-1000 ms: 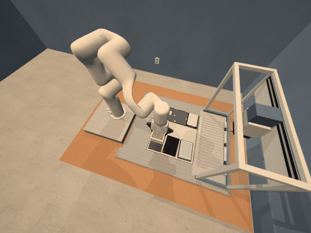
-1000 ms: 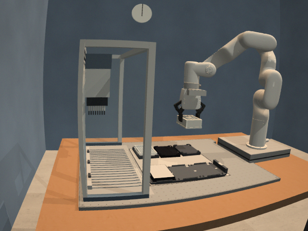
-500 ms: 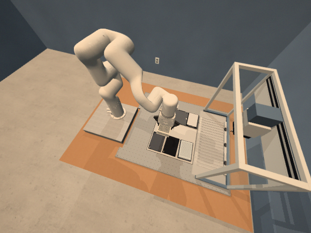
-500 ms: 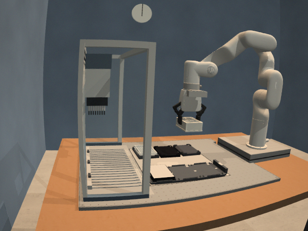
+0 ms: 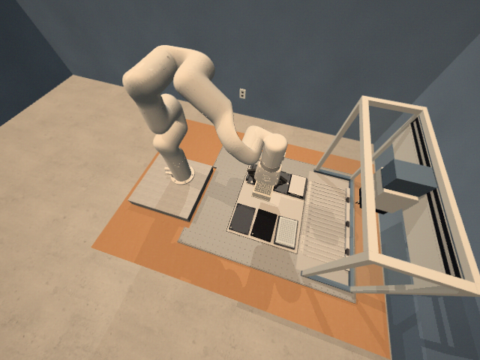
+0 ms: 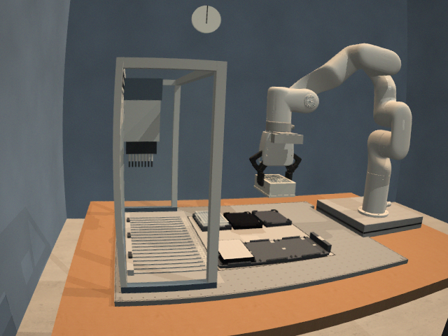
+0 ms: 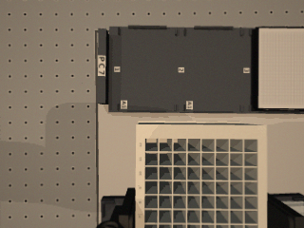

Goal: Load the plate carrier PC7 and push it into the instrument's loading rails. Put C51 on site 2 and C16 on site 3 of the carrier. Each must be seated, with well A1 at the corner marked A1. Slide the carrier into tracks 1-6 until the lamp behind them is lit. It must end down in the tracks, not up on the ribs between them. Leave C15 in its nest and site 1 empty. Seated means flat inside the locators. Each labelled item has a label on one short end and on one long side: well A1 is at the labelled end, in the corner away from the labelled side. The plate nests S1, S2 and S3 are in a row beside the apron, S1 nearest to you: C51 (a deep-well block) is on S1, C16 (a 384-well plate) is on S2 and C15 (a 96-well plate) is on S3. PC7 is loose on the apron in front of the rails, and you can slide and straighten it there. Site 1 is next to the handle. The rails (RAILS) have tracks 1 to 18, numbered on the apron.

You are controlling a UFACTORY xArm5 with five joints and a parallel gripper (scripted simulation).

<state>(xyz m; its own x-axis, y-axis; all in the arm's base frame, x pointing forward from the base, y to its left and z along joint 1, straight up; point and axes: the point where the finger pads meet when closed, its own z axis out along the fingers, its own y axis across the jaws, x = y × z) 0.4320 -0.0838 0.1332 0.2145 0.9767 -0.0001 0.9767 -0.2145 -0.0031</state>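
The dark carrier PC7 lies 9 cm ahead of my hand, 12 cm to the left of it and 16 cm below it. Round my hand: plate nest S1: 8 cm behind, 11 cm to the right, 17 cm below; then 96-well plate C15: 13 cm ahead, 16 cm to the right, 15 cm below; then plate nest S2: 2 cm ahead, 13 cm to the right, 17 cm below.
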